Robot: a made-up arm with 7 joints.
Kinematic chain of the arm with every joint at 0, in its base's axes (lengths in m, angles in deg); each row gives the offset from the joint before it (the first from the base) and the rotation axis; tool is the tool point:
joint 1: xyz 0 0 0.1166 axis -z
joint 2: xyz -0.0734 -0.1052 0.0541 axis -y
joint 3: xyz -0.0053 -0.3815 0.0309 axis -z
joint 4: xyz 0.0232 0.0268 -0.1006 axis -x
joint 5: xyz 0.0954 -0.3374 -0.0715 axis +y
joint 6: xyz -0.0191 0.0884 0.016 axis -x
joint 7: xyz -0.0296 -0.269 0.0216 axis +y
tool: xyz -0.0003 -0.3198 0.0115
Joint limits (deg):
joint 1: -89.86..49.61
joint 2: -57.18..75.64
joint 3: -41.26..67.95
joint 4: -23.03..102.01
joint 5: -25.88..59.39
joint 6: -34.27..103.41
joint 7: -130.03..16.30
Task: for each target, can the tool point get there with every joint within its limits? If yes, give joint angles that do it. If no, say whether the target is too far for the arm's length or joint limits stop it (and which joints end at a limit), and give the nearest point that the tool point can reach.
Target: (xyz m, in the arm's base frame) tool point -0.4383 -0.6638 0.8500
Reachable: yes | joints 25.78 12.27 -31.43 74.43 51.47 -21.24 -83.41
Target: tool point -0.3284 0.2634 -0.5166
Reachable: no: joint limits stop it (at a limit: joint 1, joint 2, joint 3, joint 4) | nearest point -0.3695 0.1541 -0.2607 | short by 0.281 m
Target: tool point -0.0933 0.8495 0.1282
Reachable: no: joint limits stop it (at a limit: joint 1, joint 2, joint 4, joint 5, joint 7) | nearest point 0.0706 0.6041 0.1521 | short by 0.296 m
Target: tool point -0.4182 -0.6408 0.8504
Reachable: yes | joints 30.52 -3.92 50.94 53.11 24.17 34.61 -99.22
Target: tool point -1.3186 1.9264 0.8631
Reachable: no: too far | nearest point -0.6702 0.4590 0.3934 | short by 1.672 m
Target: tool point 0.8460 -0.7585 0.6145
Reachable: yes | joints -63.90 -28.16 35.14 35.83 26.07 -17.04 -36.93
